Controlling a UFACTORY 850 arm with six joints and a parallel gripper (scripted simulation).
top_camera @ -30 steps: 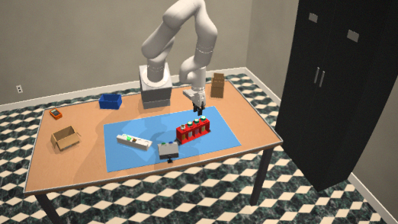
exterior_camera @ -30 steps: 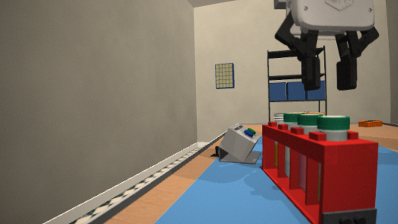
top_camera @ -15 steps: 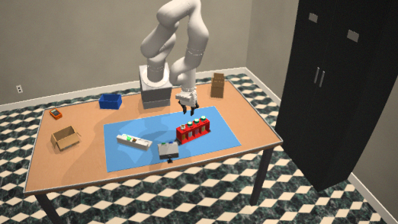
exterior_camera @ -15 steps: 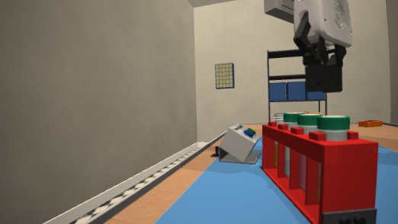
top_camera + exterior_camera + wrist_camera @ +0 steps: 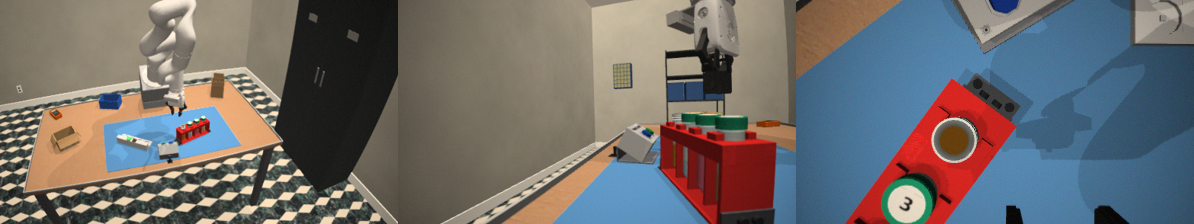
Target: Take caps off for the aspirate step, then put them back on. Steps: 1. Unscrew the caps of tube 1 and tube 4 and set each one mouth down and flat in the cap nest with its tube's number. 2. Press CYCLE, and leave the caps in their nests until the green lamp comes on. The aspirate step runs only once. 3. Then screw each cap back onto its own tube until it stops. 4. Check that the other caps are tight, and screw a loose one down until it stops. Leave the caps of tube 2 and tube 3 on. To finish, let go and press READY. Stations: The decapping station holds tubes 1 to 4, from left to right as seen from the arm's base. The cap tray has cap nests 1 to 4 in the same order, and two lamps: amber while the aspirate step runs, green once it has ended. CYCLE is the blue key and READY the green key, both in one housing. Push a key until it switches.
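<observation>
Now: the tube cap 340 mm to the right of my hand, 160 mm below it and 10 mm behind it. From my hand the other things lie so: green ready key: 150 mm ahead, 110 mm to the right, 110 mm below; then green cap: 170 mm to the left, 60 mm below, 10 mm ahead; then blue cycle key: 150 mm ahead, 110 mm below, 60 mm to the right.
</observation>
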